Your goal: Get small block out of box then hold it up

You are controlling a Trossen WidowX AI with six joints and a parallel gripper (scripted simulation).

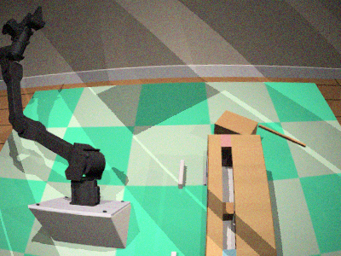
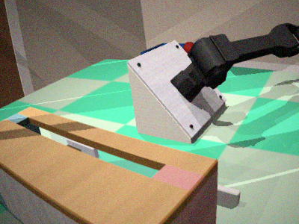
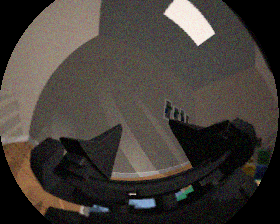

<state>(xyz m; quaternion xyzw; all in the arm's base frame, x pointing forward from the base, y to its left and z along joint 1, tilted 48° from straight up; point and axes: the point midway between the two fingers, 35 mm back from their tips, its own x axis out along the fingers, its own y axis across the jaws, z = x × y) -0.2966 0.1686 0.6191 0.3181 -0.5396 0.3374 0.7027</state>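
The wooden box is 61 cm to the right of my gripper tip, 60 cm ahead of it and 35 cm below it. From my gripper tip the other things lie so: thin brown stick (86 cm ahead, 41 cm below, 32 cm to the right); small tan block (64 cm to the right, 61 cm ahead, 33 cm below).
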